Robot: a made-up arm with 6 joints. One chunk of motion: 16 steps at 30 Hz.
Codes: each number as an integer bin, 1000 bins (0 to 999) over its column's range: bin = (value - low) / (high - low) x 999, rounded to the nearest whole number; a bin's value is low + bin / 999 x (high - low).
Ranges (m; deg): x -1.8..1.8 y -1.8..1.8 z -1.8..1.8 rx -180..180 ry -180..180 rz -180..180
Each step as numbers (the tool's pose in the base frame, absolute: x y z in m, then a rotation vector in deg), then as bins.
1 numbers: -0.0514 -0.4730 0.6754 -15.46 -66.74 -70.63
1 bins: 485 368 687 457 314 304
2 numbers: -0.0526 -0.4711 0.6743 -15.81 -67.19 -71.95
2 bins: 485 369 687 456 313 300
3 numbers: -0.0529 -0.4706 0.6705 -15.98 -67.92 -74.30
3 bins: 485 369 686 455 311 293
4 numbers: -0.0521 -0.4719 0.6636 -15.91 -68.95 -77.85
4 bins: 485 369 684 455 308 283
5 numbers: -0.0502 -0.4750 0.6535 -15.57 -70.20 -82.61
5 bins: 486 368 681 456 305 270
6 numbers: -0.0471 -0.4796 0.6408 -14.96 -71.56 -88.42
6 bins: 486 366 677 458 301 254
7 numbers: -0.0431 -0.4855 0.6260 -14.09 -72.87 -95.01
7 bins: 488 365 673 460 297 236
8 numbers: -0.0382 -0.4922 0.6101 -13.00 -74.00 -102.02
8 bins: 489 363 669 463 294 216
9 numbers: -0.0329 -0.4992 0.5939 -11.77 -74.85 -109.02
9 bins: 490 361 664 467 292 197
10 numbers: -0.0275 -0.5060 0.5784 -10.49 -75.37 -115.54
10 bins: 492 359 660 470 290 179
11 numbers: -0.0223 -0.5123 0.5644 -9.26 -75.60 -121.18
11 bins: 493 357 656 474 290 163
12 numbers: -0.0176 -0.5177 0.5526 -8.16 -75.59 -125.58
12 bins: 495 356 653 477 290 151
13 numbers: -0.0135 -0.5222 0.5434 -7.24 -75.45 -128.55
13 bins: 496 355 650 479 290 143
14 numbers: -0.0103 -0.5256 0.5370 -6.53 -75.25 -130.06
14 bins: 497 354 649 481 291 139
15 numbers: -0.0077 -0.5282 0.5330 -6.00 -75.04 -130.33
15 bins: 497 353 647 483 291 138
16 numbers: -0.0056 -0.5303 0.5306 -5.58 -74.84 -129.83
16 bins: 498 352 647 484 292 139
